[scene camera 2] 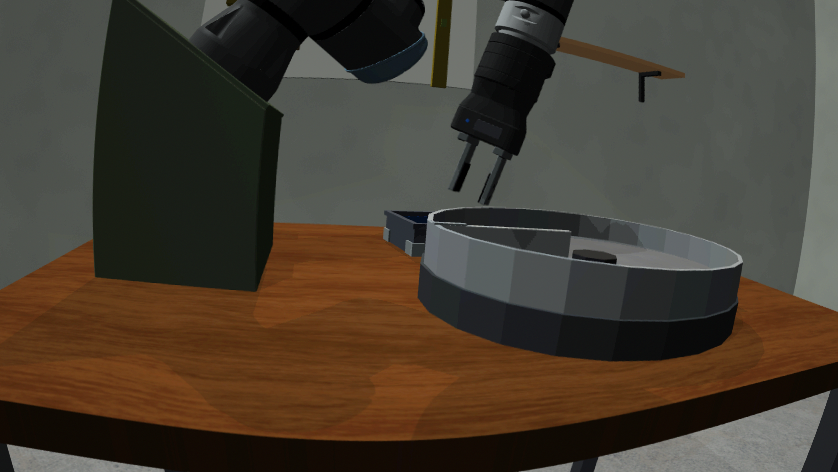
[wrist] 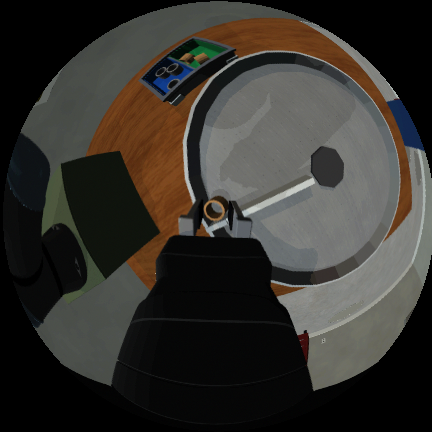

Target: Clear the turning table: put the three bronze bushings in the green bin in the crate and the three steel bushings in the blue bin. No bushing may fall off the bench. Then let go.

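Places are measured from the arm's base along level axes (x left, y back, z up), in centimetres.
Pixels of known places: gripper, fingertip midpoint: (scene camera 2: pixel 468 197) (wrist: pixel 215 208); arm's base, link origin: (scene camera 2: pixel 227 70) (wrist: pixel 65 256).
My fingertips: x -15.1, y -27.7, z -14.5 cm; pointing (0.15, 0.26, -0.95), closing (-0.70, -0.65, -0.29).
For each thing: its top centre in the pictures, then the offset to it from my fingertips. "*": a spot on its surface instead. Level surfaces: height alone.
- bronze bushing, top centre: (wrist: pixel 213 210) dy +2.3, dx -0.2, dz -3.8 cm
- crate, top centre: (scene camera 2: pixel 451 218) (wrist: pixel 178 60) dy -13.7, dx +29.0, dz -6.6 cm
- pale straight divider, surface spot: (scene camera 2: pixel 516 237) (wrist: pixel 266 203) * dy -4.3, dx -4.1, dz -3.8 cm
- dark hub, top centre: (scene camera 2: pixel 594 254) (wrist: pixel 328 166) dy -15.6, dx -6.1, dz -5.5 cm
- wooden bench, surface height: dz -11.6 cm
My gripper (scene camera 2: pixel 469 195) (wrist: pixel 215 208) is open and empty above the left rim of the turning table (scene camera 2: pixel 536 284) (wrist: pixel 300 110). One bronze bushing (wrist: pixel 223 203) stands upright on the turning table below the open fingers, near the rim and the divider; it is hidden in scene camera 2. The crate (scene camera 2: pixel 401 234) (wrist: pixel 207 78) stands beside the turning table. Its green bin (wrist: pixel 214 48) holds two bronze bushings (wrist: pixel 187 59) (wrist: pixel 201 58). Its blue bin (wrist: pixel 187 76) holds three dark steel bushings (wrist: pixel 161 77) (wrist: pixel 173 73) (wrist: pixel 174 86).
A pale straight divider (scene camera 2: pixel 516 237) (wrist: pixel 280 195) runs from the table's rim to the dark hub (scene camera 2: pixel 594 256) (wrist: pixel 327 167). The raised wall surrounds the turning surface. The dark green robot pedestal (scene camera 2: pixel 181 193) (wrist: pixel 105 210) stands on the wooden bench (scene camera 2: pixel 293 363) (wrist: pixel 145 165).
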